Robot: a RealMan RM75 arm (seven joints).
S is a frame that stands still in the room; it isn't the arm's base.
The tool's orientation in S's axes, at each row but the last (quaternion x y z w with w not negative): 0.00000, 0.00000, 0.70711, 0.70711; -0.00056, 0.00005, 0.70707, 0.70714; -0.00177, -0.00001, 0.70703, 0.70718; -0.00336, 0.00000, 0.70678, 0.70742; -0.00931, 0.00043, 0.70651, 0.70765; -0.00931, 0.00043, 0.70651, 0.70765; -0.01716, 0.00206, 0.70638, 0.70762; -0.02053, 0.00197, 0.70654, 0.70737; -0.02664, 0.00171, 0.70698, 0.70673; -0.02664, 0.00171, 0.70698, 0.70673
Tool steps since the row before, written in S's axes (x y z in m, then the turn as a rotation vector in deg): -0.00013, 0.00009, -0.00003, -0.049, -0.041, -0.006; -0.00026, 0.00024, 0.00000, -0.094, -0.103, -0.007; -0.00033, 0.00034, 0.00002, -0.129, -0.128, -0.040; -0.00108, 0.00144, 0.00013, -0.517, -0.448, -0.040; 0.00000, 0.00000, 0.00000, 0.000, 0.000, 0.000; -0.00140, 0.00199, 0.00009, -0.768, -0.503, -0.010; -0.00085, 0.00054, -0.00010, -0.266, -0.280, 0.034; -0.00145, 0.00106, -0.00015, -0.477, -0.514, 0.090; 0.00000, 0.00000, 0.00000, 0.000, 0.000, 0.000; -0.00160, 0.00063, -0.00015, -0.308, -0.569, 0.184
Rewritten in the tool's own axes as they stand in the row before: 0.00009, 0.00013, -0.00003, -0.041, 0.049, -0.006; 0.00024, 0.00026, 0.00000, -0.103, 0.094, -0.007; 0.00034, 0.00033, 0.00002, -0.128, 0.129, -0.040; 0.00144, 0.00108, 0.00014, -0.448, 0.517, -0.040; 0.00000, 0.00000, 0.00000, 0.000, 0.000, 0.000; 0.00199, 0.00140, 0.00013, -0.504, 0.767, -0.007; 0.00054, 0.00085, -0.00007, -0.281, 0.265, 0.032; 0.00106, 0.00145, -0.00008, -0.517, 0.474, 0.086; 0.00000, 0.00000, 0.00000, 0.000, 0.000, 0.000; 0.00063, 0.00160, -0.00007, -0.576, 0.302, 0.172
